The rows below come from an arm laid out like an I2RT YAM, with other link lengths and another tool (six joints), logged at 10 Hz.
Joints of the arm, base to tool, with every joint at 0 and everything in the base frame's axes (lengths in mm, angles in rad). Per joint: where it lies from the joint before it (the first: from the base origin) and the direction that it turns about. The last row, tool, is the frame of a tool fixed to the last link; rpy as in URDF.
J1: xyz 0 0 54.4 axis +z
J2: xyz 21.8 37 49.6 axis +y
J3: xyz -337.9 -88.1 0 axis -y
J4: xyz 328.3 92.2 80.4 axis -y
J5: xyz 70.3 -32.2 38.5 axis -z
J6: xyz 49.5 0 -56.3 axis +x
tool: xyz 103 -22 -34 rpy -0.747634 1.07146 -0.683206
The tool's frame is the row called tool.
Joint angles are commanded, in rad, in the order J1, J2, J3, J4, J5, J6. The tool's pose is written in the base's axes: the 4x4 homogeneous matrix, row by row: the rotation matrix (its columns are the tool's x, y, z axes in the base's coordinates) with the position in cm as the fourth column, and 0 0 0 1 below. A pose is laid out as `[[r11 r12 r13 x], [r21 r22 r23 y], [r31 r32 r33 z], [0 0 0 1]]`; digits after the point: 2 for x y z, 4 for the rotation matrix.
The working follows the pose.
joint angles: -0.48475, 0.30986, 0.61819, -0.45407, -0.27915, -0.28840
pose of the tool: [[0.1516 0.0936 0.9840 19.13], [-0.5503 0.8349 0.0053 -7.66], [-0.8211 -0.5423 0.1781 30.69], [0 0 0 1]]
Where each joint sits with the arm in this pose, in the base's axes (m; each line is computed from the numbers above, not from the rounded line before):
J1: 0.0000 0.0000 0.0544
J2: 0.0365 0.0226 0.1040
J3: -0.2893 0.0946 0.2070
J4: 0.0089 0.0418 0.3833
J5: 0.0604 -0.0217 0.4112
J6: 0.1012 -0.0278 0.3485
the tool: 0.1913 -0.0766 0.3069

